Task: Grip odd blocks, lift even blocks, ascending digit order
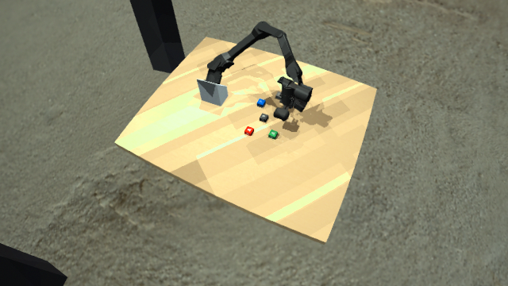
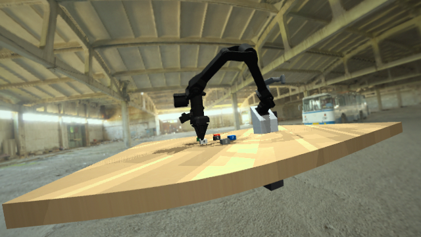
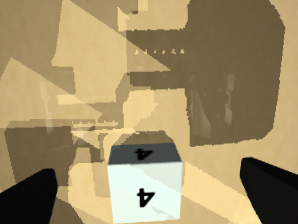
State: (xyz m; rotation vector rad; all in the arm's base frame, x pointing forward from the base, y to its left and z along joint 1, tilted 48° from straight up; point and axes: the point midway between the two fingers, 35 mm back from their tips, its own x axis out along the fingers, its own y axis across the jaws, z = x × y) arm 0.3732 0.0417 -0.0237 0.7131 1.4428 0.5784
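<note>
Now: gripper tip 1 cm past the white block and 1 cm above it. The rest, counted from my gripper tip: black block 10 cm behind, 5 cm to the right, 1 cm below; then grey block 11 cm to the left, 7 cm behind, 1 cm below; then green block 12 cm to the right, 2 cm behind, 1 cm below.
</note>
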